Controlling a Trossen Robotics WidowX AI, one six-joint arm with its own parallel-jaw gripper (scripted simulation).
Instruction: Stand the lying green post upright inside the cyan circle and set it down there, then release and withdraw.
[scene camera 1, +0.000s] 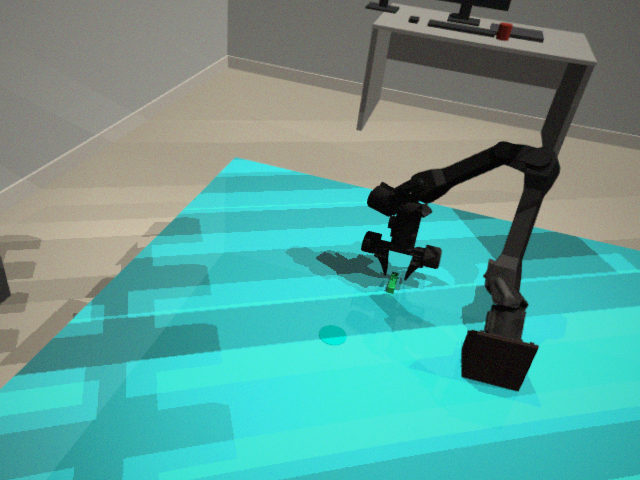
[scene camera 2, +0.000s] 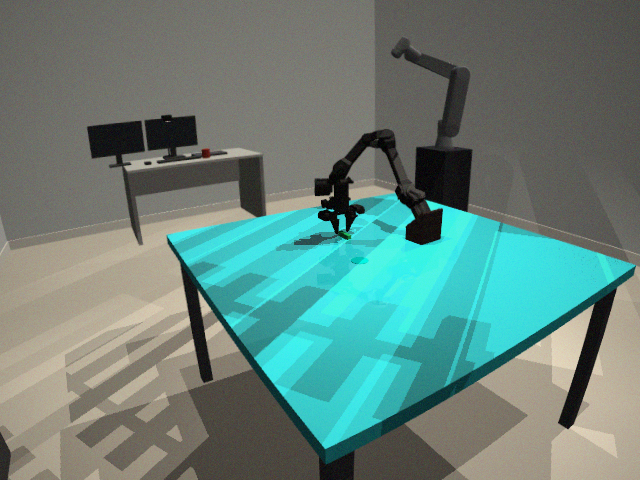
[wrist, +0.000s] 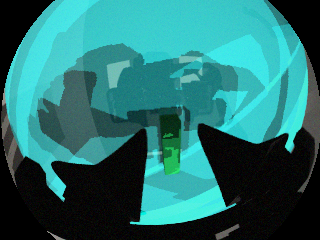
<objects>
My gripper shows in scene camera 1 (395, 277), in scene camera 2 and in the wrist view. The same spot on my gripper: (scene camera 2: 351, 215) is (wrist: 238, 197).
</objects>
